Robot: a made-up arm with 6 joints. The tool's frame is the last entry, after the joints.
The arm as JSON. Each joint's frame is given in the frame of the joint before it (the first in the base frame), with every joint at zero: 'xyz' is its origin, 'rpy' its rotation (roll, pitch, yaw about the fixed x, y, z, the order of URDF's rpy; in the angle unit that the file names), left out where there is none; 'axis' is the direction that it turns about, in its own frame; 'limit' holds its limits. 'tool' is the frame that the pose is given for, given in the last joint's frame.
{
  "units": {
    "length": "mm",
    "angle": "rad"
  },
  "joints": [
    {
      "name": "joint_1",
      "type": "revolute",
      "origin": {
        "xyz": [
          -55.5,
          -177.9,
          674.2
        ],
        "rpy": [
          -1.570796,
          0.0,
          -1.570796
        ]
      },
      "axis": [
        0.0,
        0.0,
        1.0
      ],
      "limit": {
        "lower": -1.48,
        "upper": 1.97
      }
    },
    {
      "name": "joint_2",
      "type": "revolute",
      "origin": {
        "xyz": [
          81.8,
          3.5,
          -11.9
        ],
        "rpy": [
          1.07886,
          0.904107,
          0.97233
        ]
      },
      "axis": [
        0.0,
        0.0,
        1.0
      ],
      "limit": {
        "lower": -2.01,
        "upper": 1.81
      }
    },
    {
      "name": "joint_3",
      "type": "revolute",
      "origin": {
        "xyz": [
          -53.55,
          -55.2,
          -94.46
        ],
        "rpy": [
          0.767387,
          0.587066,
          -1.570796
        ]
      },
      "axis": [
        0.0,
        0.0,
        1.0
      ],
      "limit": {
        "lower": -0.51,
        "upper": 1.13
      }
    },
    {
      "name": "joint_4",
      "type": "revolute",
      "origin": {
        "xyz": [
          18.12,
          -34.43,
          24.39
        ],
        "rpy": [
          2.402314,
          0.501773,
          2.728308
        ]
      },
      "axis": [
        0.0,
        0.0,
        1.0
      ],
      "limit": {
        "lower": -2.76,
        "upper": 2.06
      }
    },
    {
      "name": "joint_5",
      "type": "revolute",
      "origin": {
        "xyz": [
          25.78,
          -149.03,
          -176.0
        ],
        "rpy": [
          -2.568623,
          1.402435,
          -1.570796
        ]
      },
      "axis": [
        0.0,
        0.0,
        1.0
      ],
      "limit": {
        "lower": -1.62,
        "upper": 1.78
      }
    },
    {
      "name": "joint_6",
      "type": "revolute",
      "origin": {
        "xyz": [
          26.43,
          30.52,
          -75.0
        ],
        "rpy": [
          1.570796,
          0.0,
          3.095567
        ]
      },
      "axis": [
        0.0,
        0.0,
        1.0
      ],
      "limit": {
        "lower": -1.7,
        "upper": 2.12
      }
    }
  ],
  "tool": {
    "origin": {
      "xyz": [
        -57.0,
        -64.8,
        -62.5
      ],
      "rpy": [
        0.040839,
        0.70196,
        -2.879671
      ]
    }
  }
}
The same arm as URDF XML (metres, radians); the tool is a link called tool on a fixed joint. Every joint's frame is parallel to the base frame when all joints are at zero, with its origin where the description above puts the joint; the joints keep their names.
<robot name="arm">
  <joint name="tool_fixed" type="fixed">
    <parent link="link6"/>
    <child link="tool"/>
    <origin xyz="0.057 0.0648 -0.0625" rpy="0.0408 0.702 0.2619"/>
  </joint>
  <joint name="joint_6" type="revolute">
    <parent link="link5"/>
    <child link="link6"/>
    <origin xyz="0.025 0.075 0.0317"/>
    <axis xyz="0 0 1"/>
    <limit lower="-1.7" upper="2.12"/>
  </joint>
  <joint name="joint_5" type="revolute">
    <parent link="link4"/>
    <child link="link5"/>
    <origin xyz="0.2022 0.0847 -0.0761"/>
    <axis xyz="0 -1 0"/>
    <limit lower="-1.62" upper="1.78"/>
  </joint>
  <joint name="joint_4" type="revolute">
    <parent link="link3"/>
    <child link="link4"/>
    <origin xyz="0.022 0.0289 0.0281"/>
    <axis xyz="-0.980637 0.140805 -0.136105"/>
    <limit lower="-2.76" upper="2.06"/>
  </joint>
  <joint name="joint_3" type="revolute">
    <parent link="link2"/>
    <child link="link3"/>
    <origin xyz="-0.0156 0.1072 0.0557"/>
    <axis xyz="0.503323 -0.319814 0.802736"/>
    <limit lower="-0.51" upper="1.13"/>
  </joint>
  <joint name="joint_2" type="revolute">
    <parent link="link1"/>
    <child link="link2"/>
    <origin xyz="-0.0119 -0.0818 -0.0035"/>
    <axis xyz="0.292085 -0.937352 0.18989"/>
    <limit lower="-2.01" upper="1.81"/>
  </joint>
  <joint name="joint_1" type="revolute">
    <parent link="base_link"/>
    <child link="link1"/>
    <origin xyz="-0.0555 -0.1779 0.6742"/>
    <axis xyz="1 0 0"/>
    <limit lower="-1.48" upper="1.97"/>
  </joint>
  <link name="base_link"/>
  <link name="link1"/>
  <link name="link2"/>
  <link name="link3"/>
  <link name="link4"/>
  <link name="link5"/>
  <link name="link6"/>
  <link name="tool"/>
</robot>

